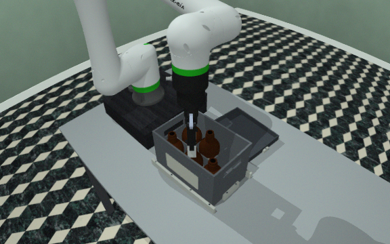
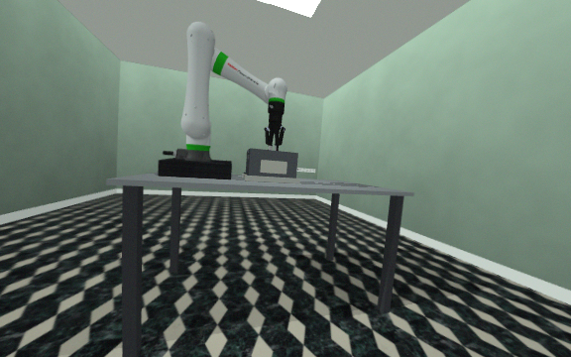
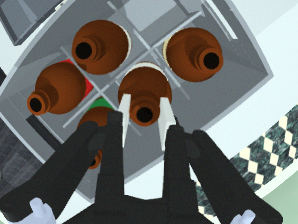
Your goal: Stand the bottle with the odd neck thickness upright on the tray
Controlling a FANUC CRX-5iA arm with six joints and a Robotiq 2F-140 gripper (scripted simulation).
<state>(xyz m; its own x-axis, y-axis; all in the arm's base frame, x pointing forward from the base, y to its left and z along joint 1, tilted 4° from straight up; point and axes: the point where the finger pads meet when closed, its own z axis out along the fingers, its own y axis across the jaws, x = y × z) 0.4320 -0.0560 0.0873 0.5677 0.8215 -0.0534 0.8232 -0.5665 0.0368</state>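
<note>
My hand is 90 mm above the brown bottle. From my hand the other things lie so: glass bottle 100 mm behind, 90 mm below, 70 mm to the left; crate 90 mm below, 40 mm to the left, 10 mm behind; dark grey tray 300 mm to the left, 160 mm below, 60 mm behind.
</note>
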